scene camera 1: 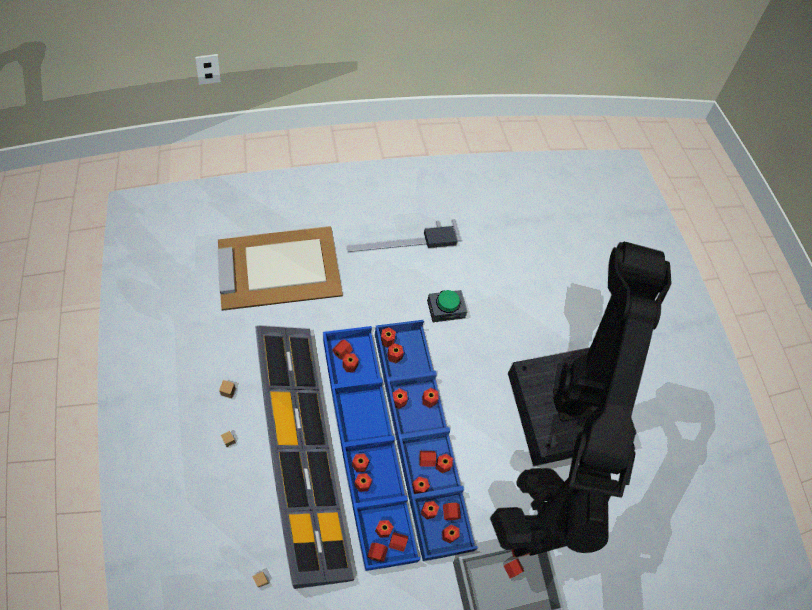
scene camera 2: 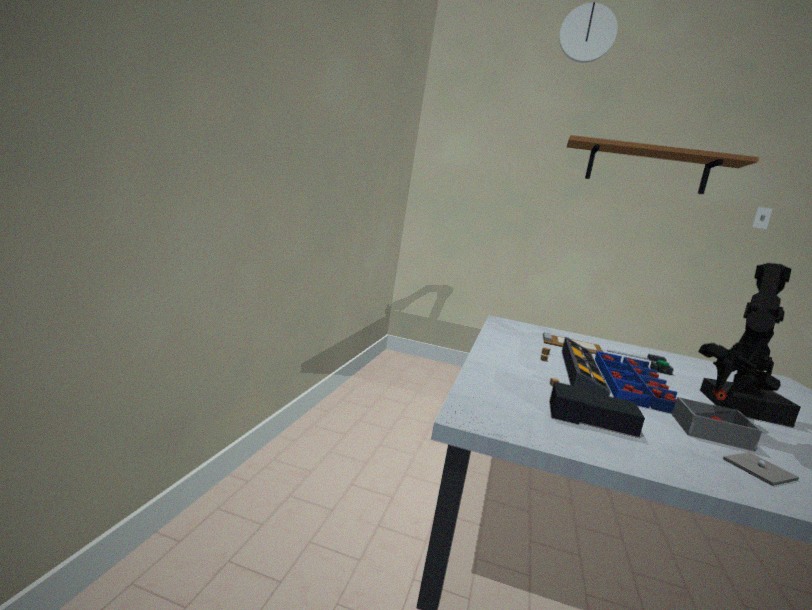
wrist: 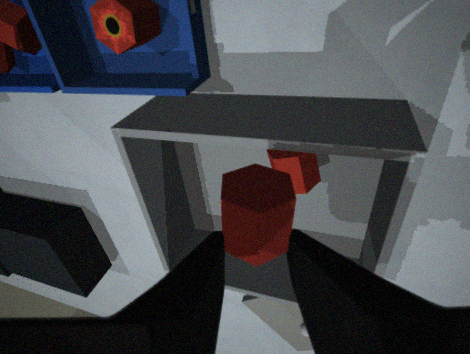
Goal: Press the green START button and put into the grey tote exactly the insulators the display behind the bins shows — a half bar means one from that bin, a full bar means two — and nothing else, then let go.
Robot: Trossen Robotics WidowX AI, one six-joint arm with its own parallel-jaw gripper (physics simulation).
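Observation:
My gripper [scene camera 1: 518,548] [scene camera 2: 720,390] [wrist: 255,241] is shut on a red hexagonal insulator [scene camera 2: 720,395] [wrist: 257,215], held above the grey tote [scene camera 1: 460,581] [scene camera 2: 722,430] [wrist: 265,117]. Another red insulator [scene camera 1: 513,567] [scene camera 2: 715,418] [wrist: 302,172] lies inside the tote. The display [scene camera 1: 328,581] shows a full yellow bar at left in the second row and two half bars in the fourth row; the other bars are dark. The blue bins [scene camera 1: 364,412] stand beside it; the second bin of the left column is empty, the others hold insulators. The green START button [scene camera 1: 448,300] [scene camera 2: 662,363] is behind the bins' far end.
A clipboard [scene camera 1: 229,300] and a caliper [scene camera 1: 441,236] lie at the far side. Small wooden cubes [scene camera 1: 227,388] [scene camera 1: 227,438] [scene camera 1: 261,579] lie left of the display. A black block [scene camera 2: 594,408] [wrist: 50,240] and a flat plate with a knob [scene camera 2: 751,466] are near the tote.

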